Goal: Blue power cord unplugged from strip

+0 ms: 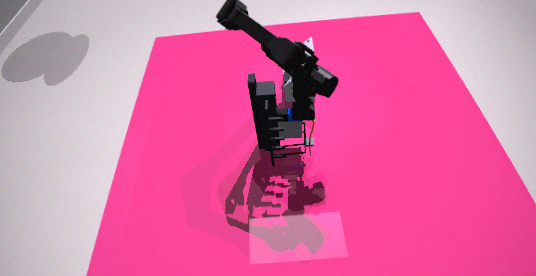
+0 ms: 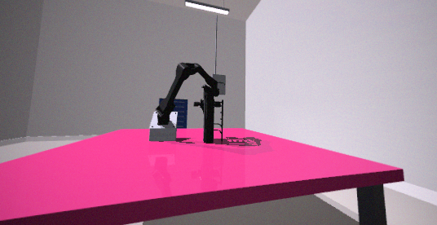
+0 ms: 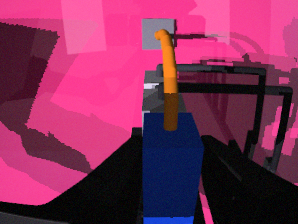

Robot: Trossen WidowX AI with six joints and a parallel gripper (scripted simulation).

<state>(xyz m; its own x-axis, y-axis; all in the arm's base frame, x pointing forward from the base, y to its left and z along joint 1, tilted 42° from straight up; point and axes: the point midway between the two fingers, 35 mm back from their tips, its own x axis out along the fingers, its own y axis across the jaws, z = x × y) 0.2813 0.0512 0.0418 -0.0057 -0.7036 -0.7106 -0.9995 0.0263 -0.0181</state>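
The blue plug is 4 cm to the right of my gripper tip.
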